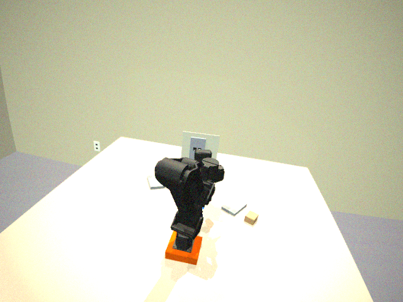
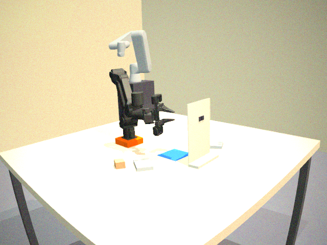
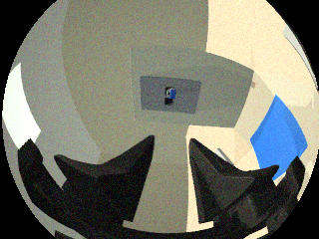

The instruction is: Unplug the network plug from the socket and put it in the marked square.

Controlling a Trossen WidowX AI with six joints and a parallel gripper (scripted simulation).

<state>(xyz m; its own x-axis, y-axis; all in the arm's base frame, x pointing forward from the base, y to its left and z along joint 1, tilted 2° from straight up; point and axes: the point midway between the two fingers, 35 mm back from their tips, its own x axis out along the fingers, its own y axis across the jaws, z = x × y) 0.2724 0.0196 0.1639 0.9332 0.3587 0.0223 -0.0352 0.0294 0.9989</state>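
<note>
The network plug lies 12 cm ahead of my gripper tip and 1 cm to the left of it. From my gripper tip the other things lie so: upright panel 14 cm ahead, 2 cm to the left, 7 cm below; blue marked square 1 cm behind, 18 cm below.
</note>
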